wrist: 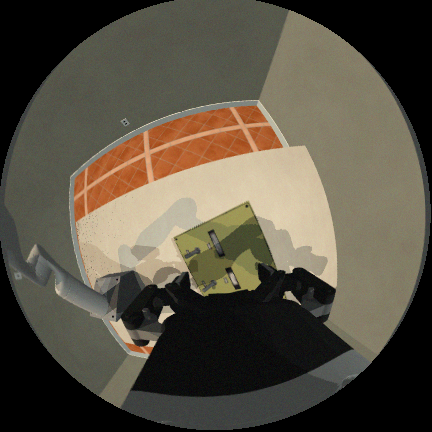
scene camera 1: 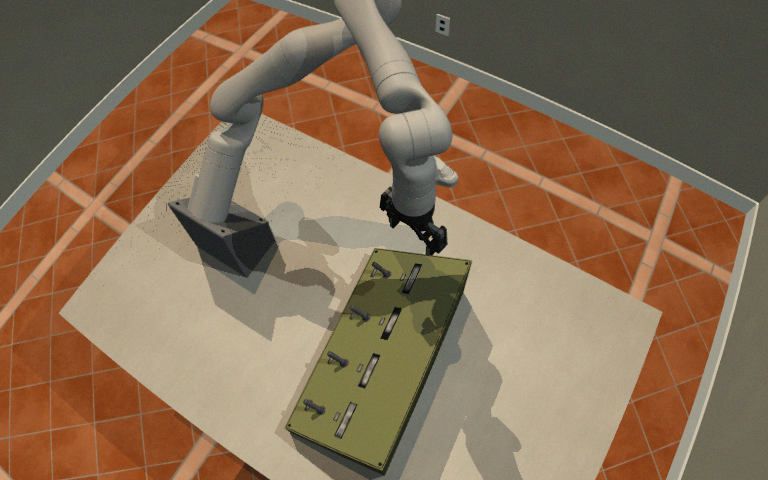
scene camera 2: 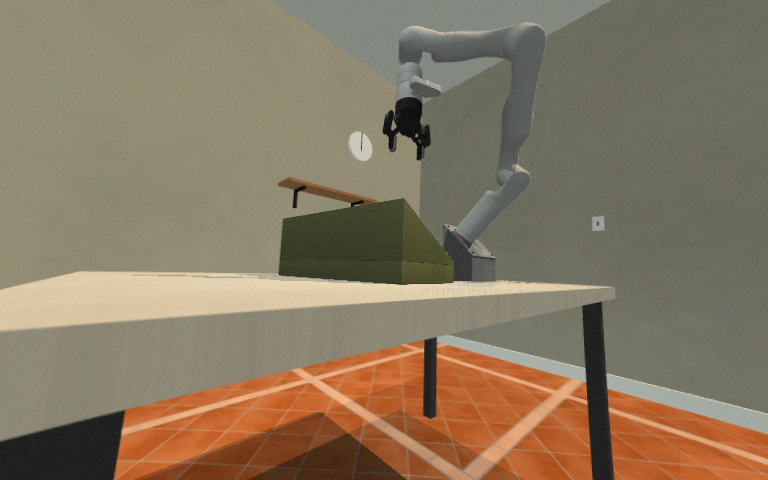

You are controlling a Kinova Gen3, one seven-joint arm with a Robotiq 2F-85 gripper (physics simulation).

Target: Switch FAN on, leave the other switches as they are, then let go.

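Pixels of known places: gripper, fingertip midpoint: (wrist: 223, 275) (scene camera 1: 412, 238) (scene camera 2: 406, 155); arm's base, origin of the base link: (wrist: 101, 305) (scene camera 1: 208, 214) (scene camera 2: 464, 235).
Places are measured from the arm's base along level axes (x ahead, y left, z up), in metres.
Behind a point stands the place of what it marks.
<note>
A green sloped switch panel (scene camera 1: 404, 356) {x 0.572, y -0.126, z -0.030 m} (scene camera 2: 345, 243) {x 0.629, y -0.051, z -0.096 m} (wrist: 240, 216) {x 0.598, y 0.102, z -0.017 m} stands on the table. In scene camera 1 it has a row of dark lever switches: one at the far end (scene camera 1: 381, 270) {x 0.436, y 0.059, z -0.075 m}, a second (scene camera 1: 359, 313) {x 0.433, y -0.061, z -0.074 m}, a third (scene camera 1: 337, 358) {x 0.432, y -0.178, z -0.073 m} and one at the near end (scene camera 1: 314, 406) {x 0.433, y -0.297, z -0.073 m}. All lean in a similar way. Beside each is a dark label strip, too blurred to read, so I cannot tell which switch is FAN. The wrist view shows two switches (wrist: 192, 252) {x 0.436, y 0.064, z -0.075 m} (wrist: 209, 286) {x 0.435, y -0.057, z -0.073 m}. My gripper (scene camera 1: 415, 233) {x 0.513, y 0.052, z 0.156 m} (scene camera 2: 406, 152) {x 0.513, y 0.052, z 0.156 m} (wrist: 223, 275) {x 0.513, y 0.052, z 0.156 m} is open and empty, high above the panel, touching no switch.
The arm's dark wedge base (scene camera 1: 232, 237) {x 0.094, y -0.033, z 0.003 m} (scene camera 2: 472, 257) {x 0.105, y 0.076, z -0.101 m} stands on the pale table (scene camera 1: 538, 339) {x 0.852, y 0.082, z -0.190 m} (scene camera 2: 226, 316) {x 1.038, y 0.296, z -0.192 m} (wrist: 295, 200) {x 0.901, y 0.048, z -0.190 m}, behind the panel in scene camera 2. A wooden shelf (scene camera 2: 328, 190) and a round clock (scene camera 2: 360, 146) are on a wall.
</note>
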